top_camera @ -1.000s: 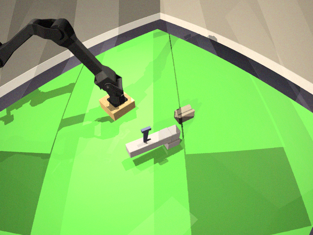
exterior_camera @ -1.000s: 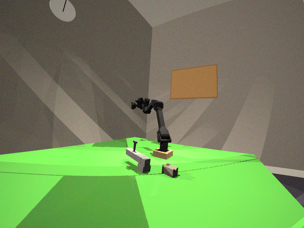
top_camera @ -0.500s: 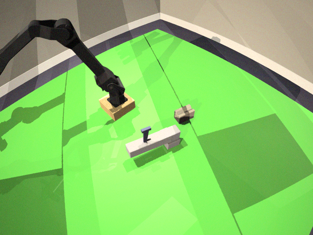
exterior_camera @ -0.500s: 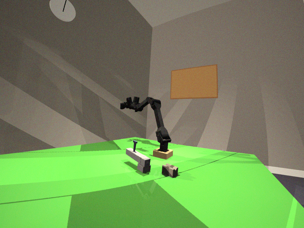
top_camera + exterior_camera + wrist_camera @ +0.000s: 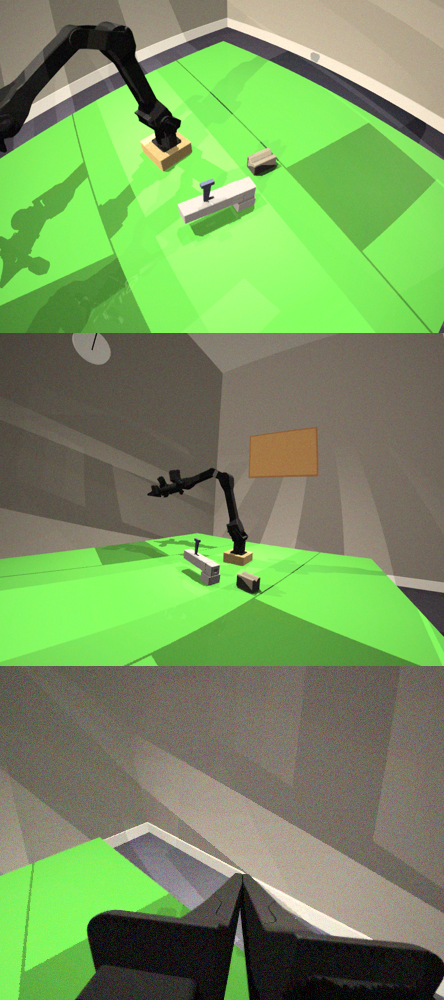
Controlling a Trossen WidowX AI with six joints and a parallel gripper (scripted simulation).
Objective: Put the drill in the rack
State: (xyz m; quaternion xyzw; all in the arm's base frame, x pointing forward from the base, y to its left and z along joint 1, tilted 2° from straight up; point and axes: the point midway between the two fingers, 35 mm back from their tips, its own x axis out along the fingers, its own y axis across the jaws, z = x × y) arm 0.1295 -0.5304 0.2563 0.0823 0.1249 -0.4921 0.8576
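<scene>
The blue key lies 10 cm ahead of my gripper tip, 49 cm to the left of it and 20 cm below it. From my gripper tip the other things lie so: drill 11 cm ahead, 54 cm to the left, 25 cm below; then rack 8 cm ahead, 70 cm to the left, 29 cm below.
</scene>
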